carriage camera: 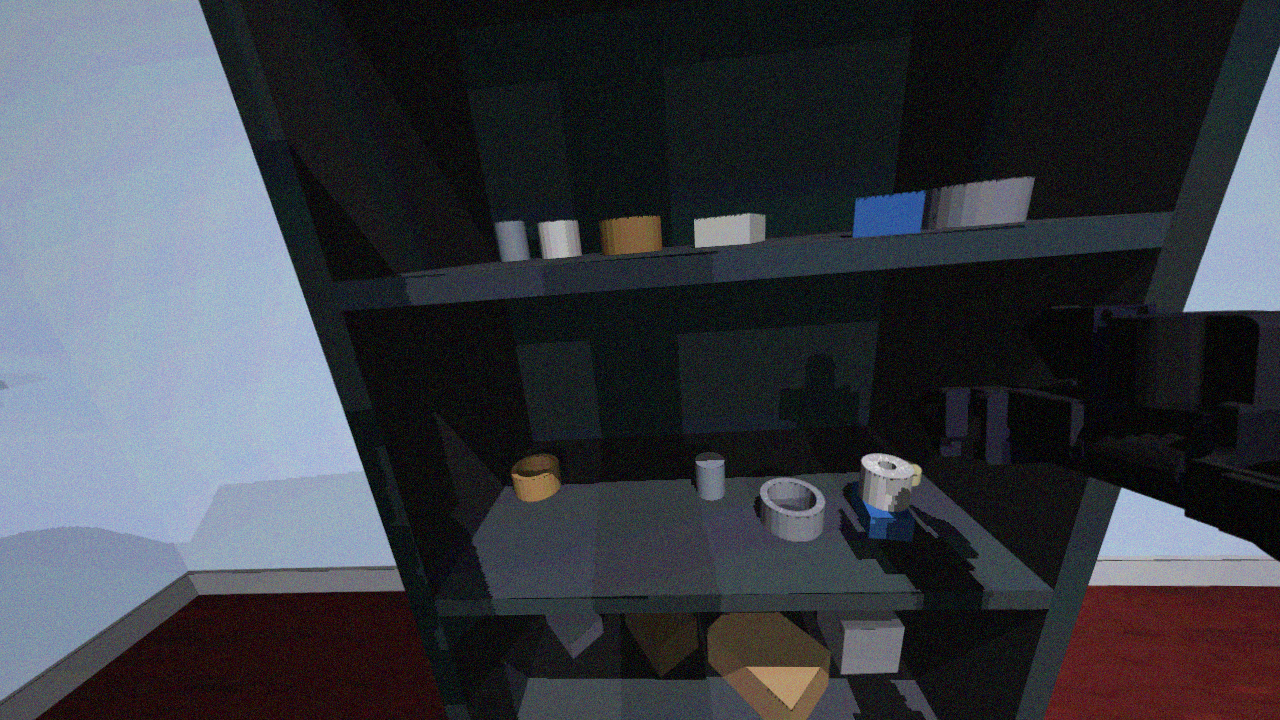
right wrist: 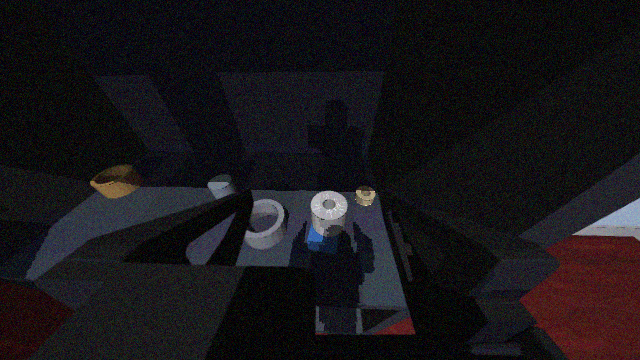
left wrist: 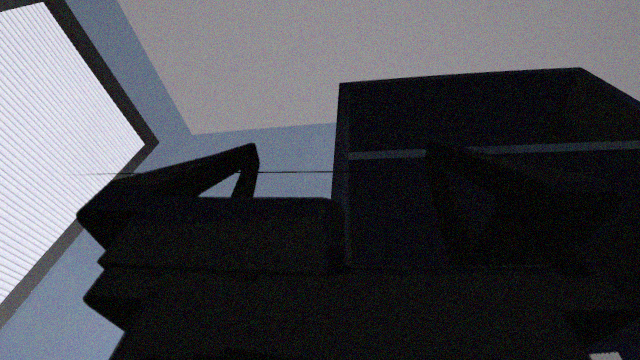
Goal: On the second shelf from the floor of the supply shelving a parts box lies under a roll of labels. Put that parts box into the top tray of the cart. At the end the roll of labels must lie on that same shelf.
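Places are measured from the left arm's base along level axes (x left, y back, z up), in metres.
Pixels of known places: left gripper, fingertip midpoint: (left wrist: 340, 151); right gripper, fingertip midpoint: (carriage camera: 954, 403) (right wrist: 317, 196).
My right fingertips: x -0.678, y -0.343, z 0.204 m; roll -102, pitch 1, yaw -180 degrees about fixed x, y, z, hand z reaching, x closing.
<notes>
Ahead of a thing's pixels: the offset from my right fingertips to its top centre. "spot": to the spot under its first point. Level surfaces: height alone.
The blue parts box @[dx -0.011, dy -0.121, dz -0.225 m] (carriage camera: 890, 525) (right wrist: 315, 239) lies on the second shelf @[dz -0.265 m] (carriage camera: 626, 555) (right wrist: 385, 287) of the supply shelving (carriage camera: 281, 170), toward the right in the carriage view. The white roll of labels @[spot: dx +0.005, dy -0.098, dz -0.194 m] (carriage camera: 881, 492) (right wrist: 321, 222) stands upright on it and covers much of its top. My right gripper (carriage camera: 950, 420) (right wrist: 317, 196) is open and empty. It is apart from the roll, above the shelf; in the right wrist view roll and box show between its fingers. My left gripper (left wrist: 340, 151) is open and empty, away from the roll and box, with ceiling and upper shelving beyond it. The cart does not show.
On the same shelf are a grey ring @[dx +0.130, dy -0.131, dz -0.217 m] (carriage camera: 792, 528) (right wrist: 265, 241), a small grey cylinder @[dx +0.251, dy -0.219, dz -0.195 m] (carriage camera: 709, 479) (right wrist: 222, 188), an orange ring @[dx +0.602, dy -0.269, dz -0.215 m] (carriage camera: 537, 488) (right wrist: 117, 190) and a small cream roll @[dx -0.118, dy -0.224, dz -0.240 m] (carriage camera: 916, 472) (right wrist: 365, 201) behind the labels. Another shelf board (carriage camera: 626, 271) with several items is above; boxes are below.
</notes>
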